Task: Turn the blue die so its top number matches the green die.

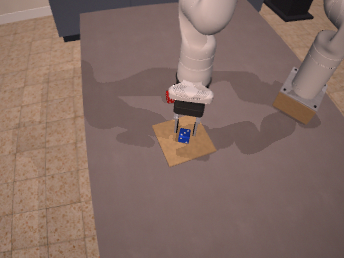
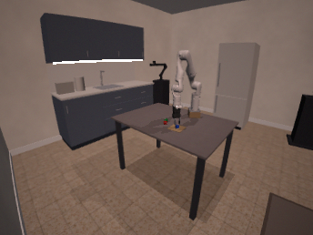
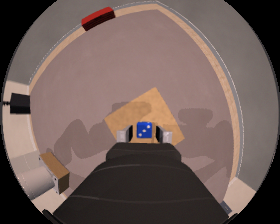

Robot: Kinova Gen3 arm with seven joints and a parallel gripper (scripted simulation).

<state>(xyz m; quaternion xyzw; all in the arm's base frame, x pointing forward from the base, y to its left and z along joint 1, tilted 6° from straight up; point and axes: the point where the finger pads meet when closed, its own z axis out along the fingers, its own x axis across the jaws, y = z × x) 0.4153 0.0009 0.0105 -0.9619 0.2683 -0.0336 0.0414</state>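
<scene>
My gripper is now 40 mm above the blue die. Also, from my hand: red die 150 mm to the right, 40 mm below, 20 mm behind; then tan mat 60 mm below; then green die 180 mm to the right, 80 mm behind, 40 mm below.
</scene>
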